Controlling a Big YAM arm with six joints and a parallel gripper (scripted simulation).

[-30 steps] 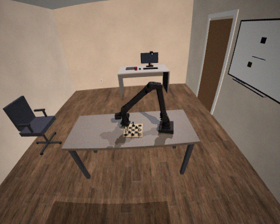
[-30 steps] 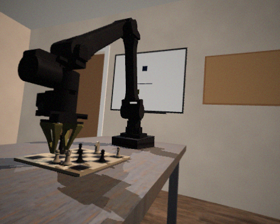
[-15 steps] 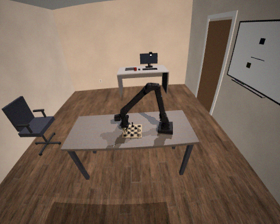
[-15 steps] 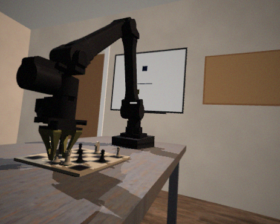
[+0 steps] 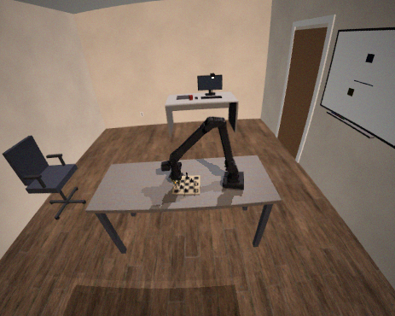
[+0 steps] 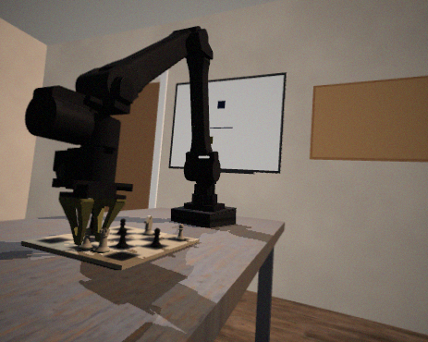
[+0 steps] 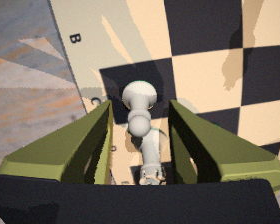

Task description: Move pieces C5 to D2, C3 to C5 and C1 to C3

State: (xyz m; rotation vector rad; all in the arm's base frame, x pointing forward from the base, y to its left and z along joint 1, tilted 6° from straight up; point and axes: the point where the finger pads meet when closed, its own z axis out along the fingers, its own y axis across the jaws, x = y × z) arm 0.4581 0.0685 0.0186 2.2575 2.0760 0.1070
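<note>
Now: hand 3 cm to the right of the white rook. Round my hand: tall black piece (9 cm to the right, 7 cm behind, 2 cm above); then chessboard (8 cm behind, 2 cm below, 1 cm to the right).
</note>
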